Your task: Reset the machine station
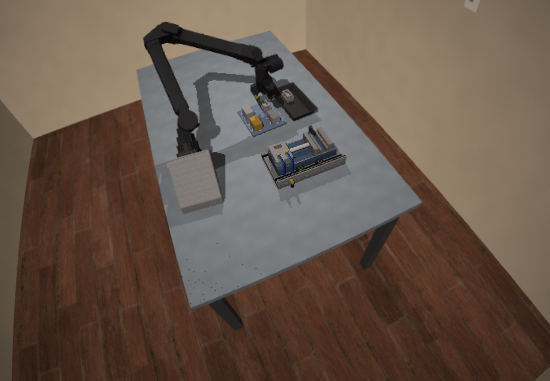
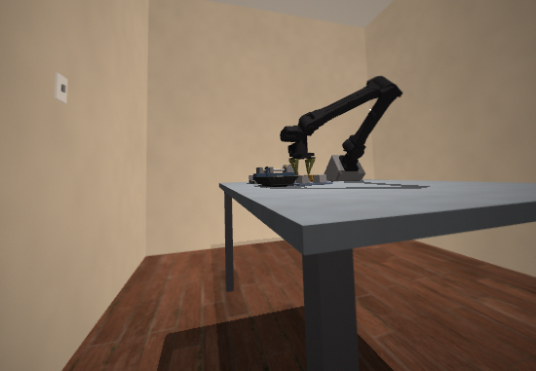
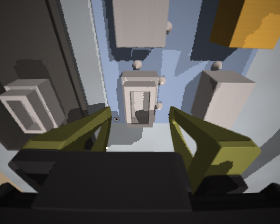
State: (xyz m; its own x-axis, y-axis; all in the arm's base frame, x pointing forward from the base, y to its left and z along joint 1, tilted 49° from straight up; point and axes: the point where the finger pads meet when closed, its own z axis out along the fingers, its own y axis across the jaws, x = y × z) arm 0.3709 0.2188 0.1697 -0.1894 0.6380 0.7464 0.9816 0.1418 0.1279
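Now: the yellow brass blank 70 mm behind my hand, 110 mm to the right of it and 30 mm below it. The rest, counted from my hand: blue vise base 70 mm ahead, 350 mm to the right, 20 mm below.
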